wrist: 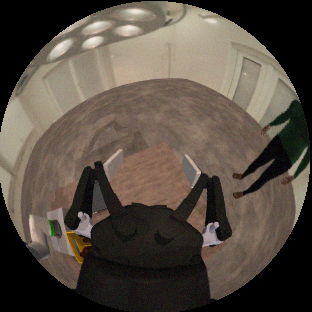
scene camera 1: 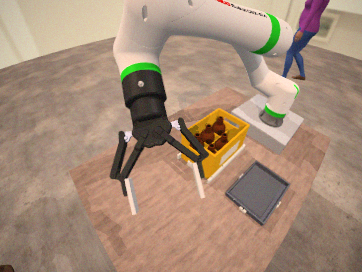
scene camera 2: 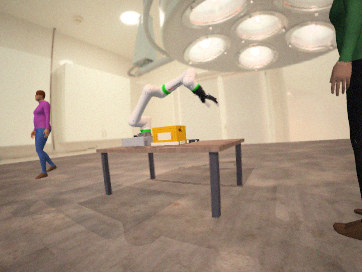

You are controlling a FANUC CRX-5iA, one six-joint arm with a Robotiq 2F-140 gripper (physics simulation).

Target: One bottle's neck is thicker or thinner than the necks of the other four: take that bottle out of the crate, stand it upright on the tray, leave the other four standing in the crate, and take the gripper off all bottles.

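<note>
The yellow crate stands on the table. Several brown bottles stand in it, among them a back bottle and a middle bottle; their lower parts are hidden by the crate walls, and the neck widths are too small to compare. The dark grey tray lies flat beside the crate with no bottle on it. My gripper is wide open and empty. It hangs high above the table, apart from the crate and bottles.
The arm's grey base block stands on the wooden table, behind the crate in scene camera 1. A white strip runs along the crate's foot. A person in green and one in purple stand away from the table.
</note>
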